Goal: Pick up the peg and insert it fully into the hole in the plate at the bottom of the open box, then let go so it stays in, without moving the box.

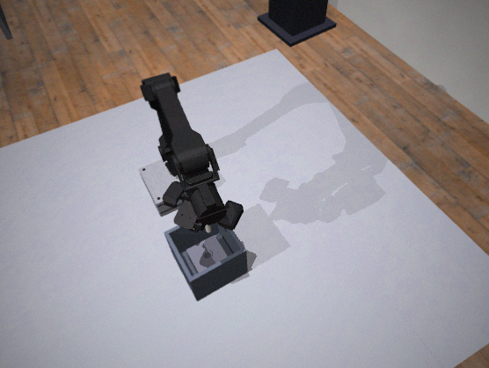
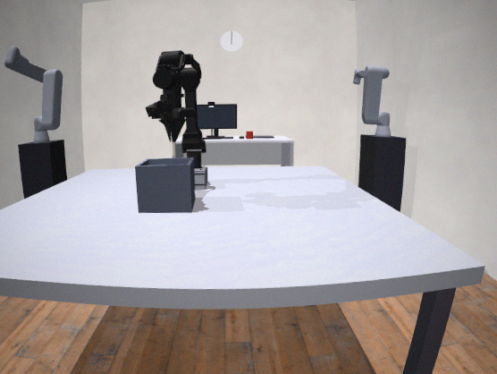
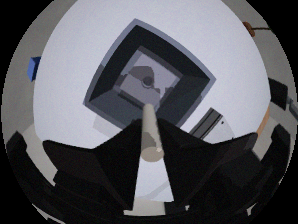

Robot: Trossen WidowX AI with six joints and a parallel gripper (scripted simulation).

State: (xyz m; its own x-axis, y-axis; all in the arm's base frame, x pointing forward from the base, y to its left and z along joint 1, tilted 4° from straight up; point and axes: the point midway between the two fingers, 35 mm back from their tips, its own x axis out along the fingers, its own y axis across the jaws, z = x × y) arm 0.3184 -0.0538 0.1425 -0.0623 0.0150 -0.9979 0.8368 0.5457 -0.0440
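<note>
My gripper is now 1 cm short of the grey plate, 2 cm to the left of it and 18 cm above it. From my hand the other things lie so: pale peg (4 cm below).
</note>
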